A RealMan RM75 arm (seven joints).
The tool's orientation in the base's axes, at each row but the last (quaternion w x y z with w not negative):
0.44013 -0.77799 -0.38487 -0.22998
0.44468 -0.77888 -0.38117 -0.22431
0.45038 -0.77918 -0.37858 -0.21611
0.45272 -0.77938 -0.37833 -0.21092
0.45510 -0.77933 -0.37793 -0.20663
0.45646 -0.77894 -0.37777 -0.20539
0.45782 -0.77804 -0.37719 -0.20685
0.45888 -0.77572 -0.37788 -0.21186
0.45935 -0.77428 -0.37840 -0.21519
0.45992 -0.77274 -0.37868 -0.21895
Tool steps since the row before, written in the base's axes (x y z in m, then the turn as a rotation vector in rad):
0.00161 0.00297 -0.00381 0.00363 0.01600 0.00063
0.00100 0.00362 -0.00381 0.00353 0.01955 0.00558
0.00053 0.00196 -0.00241 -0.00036 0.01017 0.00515
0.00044 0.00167 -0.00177 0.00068 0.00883 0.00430
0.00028 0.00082 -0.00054 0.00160 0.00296 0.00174
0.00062 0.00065 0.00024 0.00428 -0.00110 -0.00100
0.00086 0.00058 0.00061 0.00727 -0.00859 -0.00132
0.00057 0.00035 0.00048 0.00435 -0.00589 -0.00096
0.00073 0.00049 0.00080 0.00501 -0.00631 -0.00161
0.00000 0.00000 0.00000 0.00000 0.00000 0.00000
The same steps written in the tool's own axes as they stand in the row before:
-0.00051 0.00229 0.00452 0.00895 -0.00247 0.01354
-0.00059 0.00164 0.00506 0.01370 -0.00625 0.01411
-0.00053 0.00111 0.00290 0.00729 -0.00618 0.00622
-0.00025 0.00080 0.00233 0.00683 -0.00450 0.00548
0.00015 0.00027 0.00097 0.00335 -0.00061 0.00166
0.00081 0.00015 0.00043 0.00159 0.00420 -0.00056
0.00118 0.00016 0.00018 0.00028 0.00892 -0.00698
0.00082 0.00008 0.00006 -0.00024 0.00565 -0.00475
0.00119 -0.00001 0.00003 -0.00043 0.00665 -0.00481
0.00000 0.00000 0.00000 0.00000 0.00000 0.00000

